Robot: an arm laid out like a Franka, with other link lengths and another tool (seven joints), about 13 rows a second.
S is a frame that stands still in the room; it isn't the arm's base.
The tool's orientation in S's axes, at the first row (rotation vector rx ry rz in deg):
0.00 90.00 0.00
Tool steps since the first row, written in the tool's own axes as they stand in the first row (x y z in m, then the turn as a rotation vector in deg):
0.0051 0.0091 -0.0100 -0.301 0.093 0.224
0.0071 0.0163 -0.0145 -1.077 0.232 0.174
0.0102 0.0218 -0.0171 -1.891 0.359 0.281
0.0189 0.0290 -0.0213 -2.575 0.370 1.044
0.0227 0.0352 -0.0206 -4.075 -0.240 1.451
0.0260 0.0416 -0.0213 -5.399 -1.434 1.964
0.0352 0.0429 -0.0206 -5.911 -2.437 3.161
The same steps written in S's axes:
-0.0100 0.0091 -0.0051 0.224 0.093 0.301
-0.0145 0.0163 -0.0071 0.174 0.232 1.077
-0.0171 0.0218 -0.0102 0.281 0.359 1.891
-0.0213 0.0290 -0.0189 1.044 0.370 2.575
-0.0206 0.0352 -0.0227 1.451 -0.240 4.075
-0.0213 0.0416 -0.0260 1.964 -1.434 5.399
-0.0206 0.0429 -0.0352 3.161 -2.437 5.911

